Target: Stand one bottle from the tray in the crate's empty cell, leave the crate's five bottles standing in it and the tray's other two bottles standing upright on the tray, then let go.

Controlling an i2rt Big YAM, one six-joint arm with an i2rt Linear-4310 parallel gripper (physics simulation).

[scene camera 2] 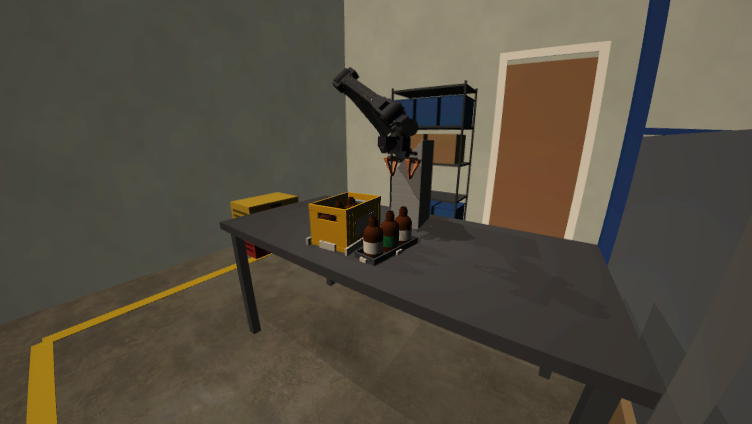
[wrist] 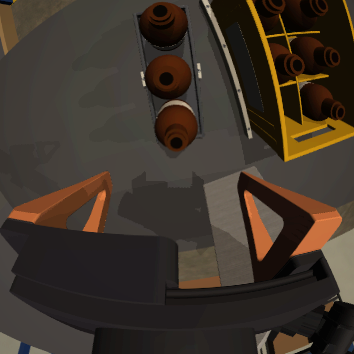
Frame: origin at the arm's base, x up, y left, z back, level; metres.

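Seen in the pictures: gripper, between the fingertips: (scene camera 2: 400, 177) (wrist: 174, 178).
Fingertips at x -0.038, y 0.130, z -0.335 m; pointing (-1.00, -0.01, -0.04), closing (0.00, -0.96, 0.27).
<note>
A point is followed by its place in that frame.
The black tray (scene camera 2: 387, 256) @(z -0.471, x -0.310, y 0.162 m) (wrist: 186, 53) @(z -0.432, x -0.316, y 0.079 m) holds three upright brown bottles in a row: a white-labelled one (scene camera 2: 372, 237) @(z -0.515, x -0.228, y 0.125 m) (wrist: 164, 25) @(z -0.467, x -0.178, y 0.106 m) farthest from the grey column, a green-labelled one (scene camera 2: 389, 229) @(z -0.428, x -0.221, y 0.141 m) (wrist: 168, 76) @(z -0.398, x -0.161, y 0.120 m) in the middle, and a white-labelled one (scene camera 2: 403, 223) @(z -0.341, x -0.220, y 0.153 m) (wrist: 176, 125) @(z -0.327, x -0.185, y 0.129 m) nearest the column. The yellow crate (scene camera 2: 328, 230) @(z -0.531, x -0.242, y -0.077 m) (wrist: 288, 153) @(z -0.258, x -0.152, y -0.029 m) stands beside the tray. In the wrist view, five bottles stand in it; its empty cell is on the tray side, at the end nearest my gripper. My gripper (scene camera 2: 401, 175) @(z -0.335, x -0.038, y 0.130 m) (wrist: 174, 178) @(z -0.335, x -0.038, y 0.130 m) is open and empty, well above the table, near the column-side bottle.
The grey column (scene camera 2: 409, 197) @(z -0.124, x -0.165, y 0.065 m) (wrist: 220, 215) @(z -0.120, x -0.195, y 0.091 m) rises behind the tray. Pale strips (scene camera 2: 327, 245) @(z -0.543, x -0.302, y -0.075 m) (wrist: 232, 72) @(z -0.376, x -0.291, y 0.003 m) run along the crate's base. All stand on the dark table (scene camera 2: 473, 284) @(z -0.464, x -0.321, y 0.472 m) (wrist: 90, 100) @(z -0.404, x -0.321, y 0.305 m). Behind are a shelf rack (scene camera 2: 471, 123) and a door (scene camera 2: 542, 147).
</note>
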